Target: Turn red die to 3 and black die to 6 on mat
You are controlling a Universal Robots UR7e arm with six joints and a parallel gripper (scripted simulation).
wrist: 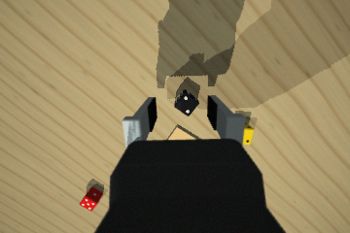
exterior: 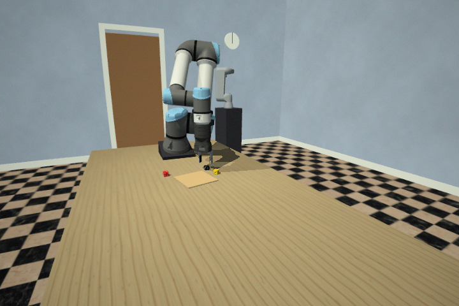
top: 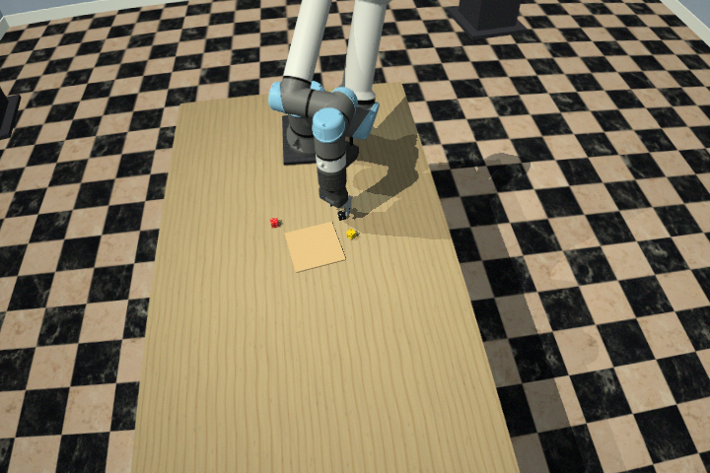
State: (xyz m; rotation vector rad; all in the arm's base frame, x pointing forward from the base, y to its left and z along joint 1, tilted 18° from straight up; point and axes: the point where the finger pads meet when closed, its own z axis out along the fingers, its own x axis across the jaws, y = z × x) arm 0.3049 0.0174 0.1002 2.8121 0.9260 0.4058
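The black die is 1 cm ahead of my hand and 4 cm below it. From my hand the other things lie so: red die 3 cm behind, 19 cm to the right, 4 cm below; then yellow die 8 cm ahead, 1 cm to the left, 4 cm below; then tan mat 9 cm ahead, 10 cm to the right, 5 cm below.
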